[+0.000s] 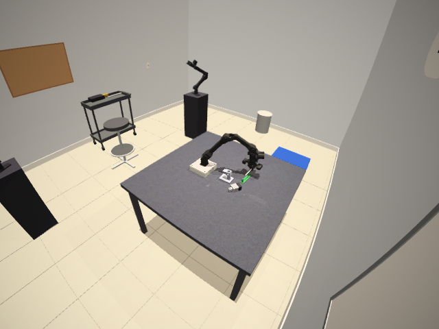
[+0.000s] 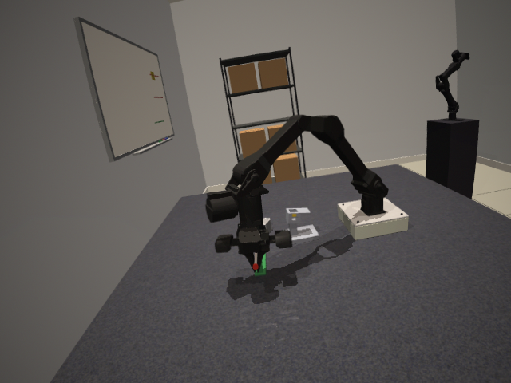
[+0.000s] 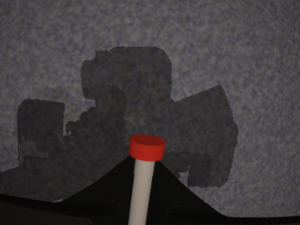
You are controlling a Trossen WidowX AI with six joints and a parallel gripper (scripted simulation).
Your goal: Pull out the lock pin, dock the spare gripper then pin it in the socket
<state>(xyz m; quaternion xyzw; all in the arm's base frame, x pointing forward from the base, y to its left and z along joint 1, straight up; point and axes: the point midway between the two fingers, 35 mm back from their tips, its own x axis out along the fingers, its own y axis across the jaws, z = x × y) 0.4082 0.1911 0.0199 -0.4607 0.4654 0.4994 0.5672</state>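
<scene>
My gripper tip is now 100 mm to the left of the green cradle, 20 mm above it and 10 mm past it. Round my gripper tip: spare gripper: 290 mm to the right, 30 mm behind, 20 mm below; then grey mount: 210 mm to the right, 150 mm behind, 10 mm above.
</scene>
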